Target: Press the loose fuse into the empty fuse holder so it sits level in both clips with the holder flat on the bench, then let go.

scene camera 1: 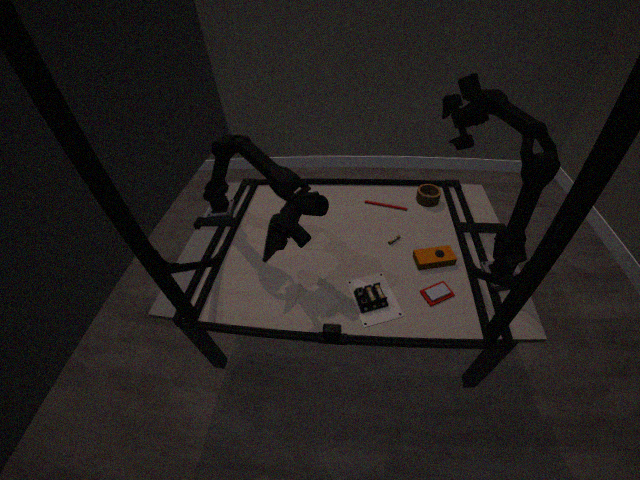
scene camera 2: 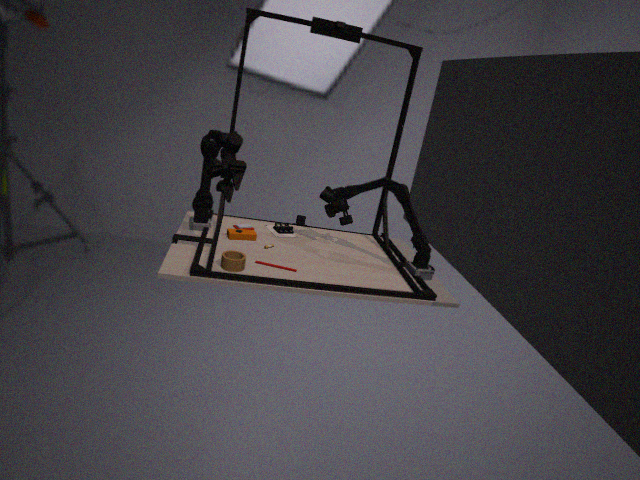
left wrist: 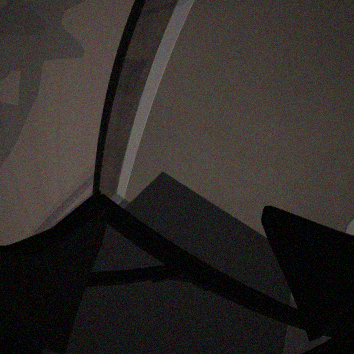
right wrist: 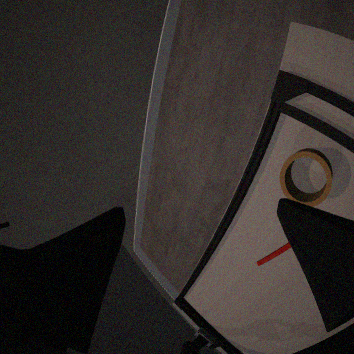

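Seen in the pictures: left gripper, fingertip midpoint: (scene camera 1: 264, 258) (left wrist: 186, 215); right gripper, fingertip midpoint: (scene camera 1: 446, 130) (scene camera 2: 232, 196) (right wrist: 203, 211); left arm's base at its link origin: (scene camera 1: 220, 207) (scene camera 2: 420, 266) (right wrist: 202, 338); right arm's base at its link origin: (scene camera 1: 501, 272) (scene camera 2: 200, 220).
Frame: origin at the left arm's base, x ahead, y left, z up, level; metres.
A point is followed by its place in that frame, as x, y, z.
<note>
The loose fuse (scene camera 1: 394, 239) @(0.666, -0.231, -0.034) (scene camera 2: 268, 246) @(0.672, -0.216, -0.037), small with a pale body, lies on the bench, apart from the holder. The black fuse holder (scene camera 1: 370, 304) @(0.540, -0.493, -0.026) (scene camera 2: 283, 229) @(0.552, -0.440, -0.030) sits on a white plate (scene camera 1: 385, 317) @(0.579, -0.529, -0.046) near the front edge in scene camera 1. Two pale fuses show in it, towards the right; its left part looks empty. My left gripper (scene camera 1: 273, 245) (scene camera 2: 338, 215) @(0.257, -0.417, 0.124) (left wrist: 186, 215) @(0.257, -0.417, 0.124) is open and empty, above the bench left of the holder in scene camera 1. My right gripper (scene camera 1: 455, 125) @(0.895, 0.022, 0.249) (scene camera 2: 233, 187) @(0.895, 0.022, 0.249) (right wrist: 203, 211) @(0.895, 0.022, 0.249) is open and empty, raised high at the right in scene camera 1.
In scene camera 1, an orange box (scene camera 1: 425, 259) @(0.742, -0.349, -0.018) (scene camera 2: 241, 235) @(0.787, -0.298, -0.024) and a red-edged grey piece (scene camera 1: 437, 292) @(0.749, -0.469, -0.034) lie right of the holder. A red stick (scene camera 1: 386, 205) @(0.678, -0.029, -0.042) (scene camera 2: 275, 266) @(0.679, -0.020, -0.044) (right wrist: 274, 255) @(0.651, -0.017, -0.042) and a tape roll (scene camera 1: 428, 200) @(0.843, -0.051, -0.014) (scene camera 2: 233, 264) @(0.864, 0.041, -0.015) (right wrist: 284, 181) @(0.840, 0.028, 0.001) lie farther back. Black frame bars border the bench.
</note>
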